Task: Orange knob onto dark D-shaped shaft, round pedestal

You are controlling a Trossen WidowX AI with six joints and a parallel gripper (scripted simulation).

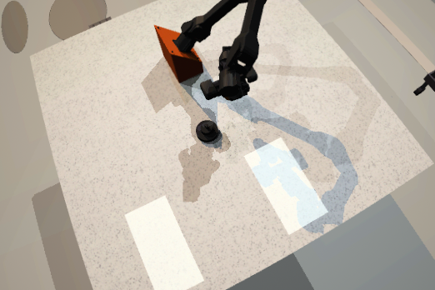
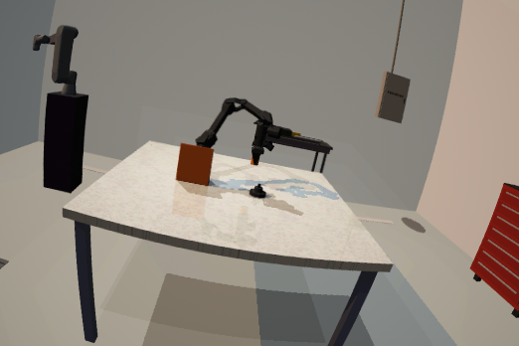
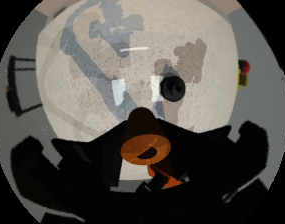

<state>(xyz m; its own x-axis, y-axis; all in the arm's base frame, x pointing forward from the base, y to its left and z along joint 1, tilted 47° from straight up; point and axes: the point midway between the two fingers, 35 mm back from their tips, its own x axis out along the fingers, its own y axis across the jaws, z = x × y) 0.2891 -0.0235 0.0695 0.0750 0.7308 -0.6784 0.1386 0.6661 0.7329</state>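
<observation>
My gripper tip is 12 cm to the left of the dark round pedestal, 10 cm above it and 2 cm short of it. The rest, counted from my gripper tip: orange knob (2 cm above).
</observation>
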